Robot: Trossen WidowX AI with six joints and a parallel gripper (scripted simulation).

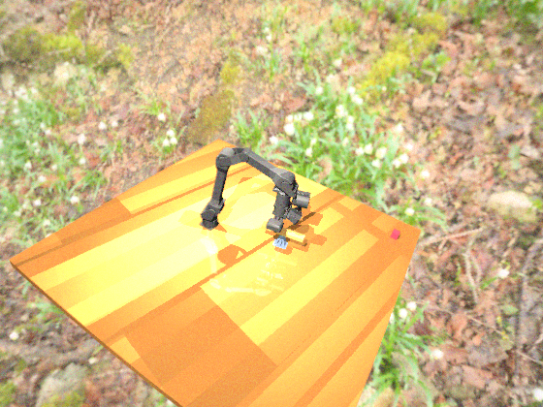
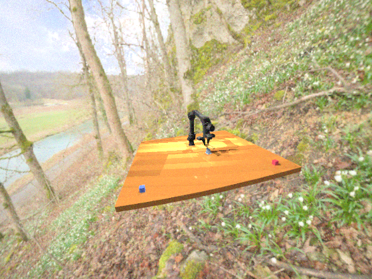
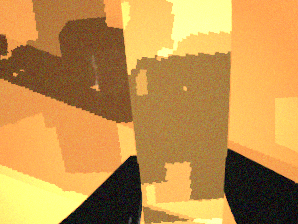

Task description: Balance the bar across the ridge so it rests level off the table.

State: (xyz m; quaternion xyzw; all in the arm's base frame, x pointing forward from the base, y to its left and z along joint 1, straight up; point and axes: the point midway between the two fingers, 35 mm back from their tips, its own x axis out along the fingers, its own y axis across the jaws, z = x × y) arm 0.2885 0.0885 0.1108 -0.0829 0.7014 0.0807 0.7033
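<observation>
Right now my gripper tip is 30 mm short of the bar and 10 mm to the right of it. The rest, counted from my gripper tip: blue cube: 450 mm ahead, 590 mm to the right, 60 mm below; then red cube: 450 mm ahead, 410 mm to the left, 60 mm below.
</observation>
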